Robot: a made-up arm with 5 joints.
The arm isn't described. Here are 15 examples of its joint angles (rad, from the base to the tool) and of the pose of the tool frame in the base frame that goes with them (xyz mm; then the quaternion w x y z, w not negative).
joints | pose
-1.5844 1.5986 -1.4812 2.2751 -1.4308 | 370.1 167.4 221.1 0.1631 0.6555 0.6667 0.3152
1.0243 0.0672 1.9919 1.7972 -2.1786 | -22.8 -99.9 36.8 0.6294 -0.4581 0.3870 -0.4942
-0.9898 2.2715 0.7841 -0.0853 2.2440 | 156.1 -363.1 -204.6 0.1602 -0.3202 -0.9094 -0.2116
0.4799 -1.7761 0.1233 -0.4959 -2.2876 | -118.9 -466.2 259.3 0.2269 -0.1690 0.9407 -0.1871
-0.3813 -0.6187 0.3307 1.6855 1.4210 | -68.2 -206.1 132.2 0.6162 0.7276 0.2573 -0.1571
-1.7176 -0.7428 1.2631 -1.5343 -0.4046 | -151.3 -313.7 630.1 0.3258 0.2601 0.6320 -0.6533
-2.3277 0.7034 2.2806 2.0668 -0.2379 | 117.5 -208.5 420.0 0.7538 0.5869 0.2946 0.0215
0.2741 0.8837 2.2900 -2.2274 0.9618 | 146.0 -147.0 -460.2 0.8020 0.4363 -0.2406 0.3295
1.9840 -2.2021 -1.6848 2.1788 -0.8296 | -59.8 196.5 233.3 0.0640 0.5071 0.7269 0.4586
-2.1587 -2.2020 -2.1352 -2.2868 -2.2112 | 103.1 136.0 -257.7 0.3125 0.5588 0.7602 0.1105
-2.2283 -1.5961 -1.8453 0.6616 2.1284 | 319.9 196.1 -95.1 0.1835 0.7760 -0.5995 0.0694
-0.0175 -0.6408 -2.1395 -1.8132 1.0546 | 386.3 219.7 358.1 0.1543 -0.6400 0.7354 -0.1607
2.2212 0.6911 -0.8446 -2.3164 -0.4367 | -614.0 116.5 -193.5 0.2353 -0.8481 -0.4684 -0.0770
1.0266 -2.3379 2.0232 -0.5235 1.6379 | 237.4 31.6 347.0 0.5413 -0.0580 -0.1331 0.8282
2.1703 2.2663 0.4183 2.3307 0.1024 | -563.5 -52.5 262.8 0.3943 0.7898 -0.1727 -0.4371
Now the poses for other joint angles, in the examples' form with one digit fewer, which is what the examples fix.
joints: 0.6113 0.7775 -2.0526 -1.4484 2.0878
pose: 249 179 -474 0.623 0.719 -0.288 -0.103
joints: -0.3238 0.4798 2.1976 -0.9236 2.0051
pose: 534 89 -271 0.542 0.318 0.172 0.759
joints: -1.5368 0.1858 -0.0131 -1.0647 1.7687
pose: 55 -273 738 0.842 -0.508 0.182 0.000
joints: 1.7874 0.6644 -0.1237 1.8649 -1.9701
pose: -111 68 -43 0.589 -0.621 0.094 0.508
